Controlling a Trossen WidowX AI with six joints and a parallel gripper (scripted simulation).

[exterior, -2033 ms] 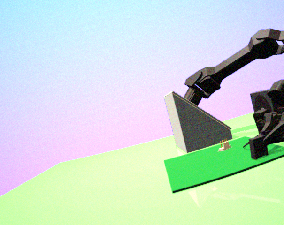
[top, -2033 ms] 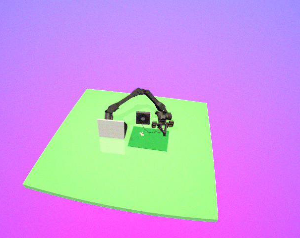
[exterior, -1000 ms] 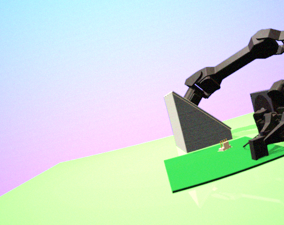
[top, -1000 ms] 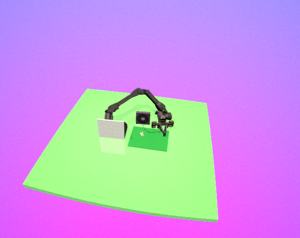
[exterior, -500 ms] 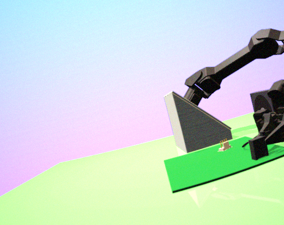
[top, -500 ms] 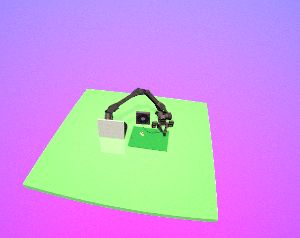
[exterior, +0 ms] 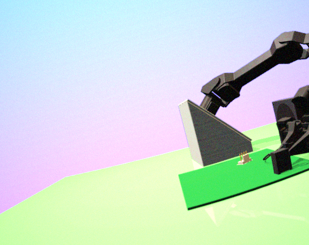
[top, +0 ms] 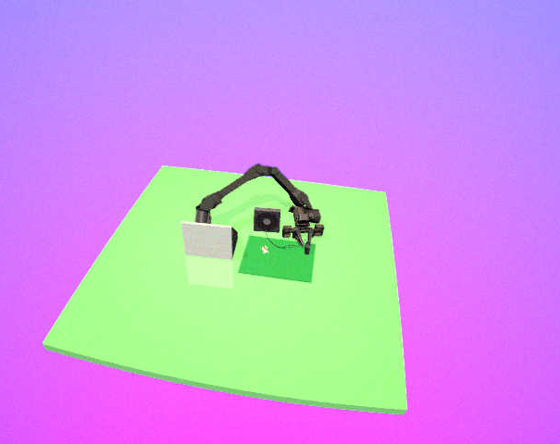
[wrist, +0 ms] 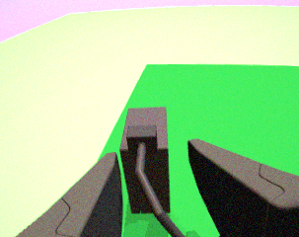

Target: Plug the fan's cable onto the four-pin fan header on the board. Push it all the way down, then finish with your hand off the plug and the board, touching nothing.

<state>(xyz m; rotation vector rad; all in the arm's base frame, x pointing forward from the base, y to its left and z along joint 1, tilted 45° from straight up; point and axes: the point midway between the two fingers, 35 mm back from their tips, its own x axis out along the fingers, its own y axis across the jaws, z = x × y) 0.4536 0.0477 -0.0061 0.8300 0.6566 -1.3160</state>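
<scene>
Now: gripper tip 10 mm to the left of the dark fan plug and 10 mm above it. The rest, counted from my gripper tip: black fan 170 mm behind, 130 mm to the left, 20 mm above; dark green board 120 mm behind, 50 mm to the right, 50 mm below.
</scene>
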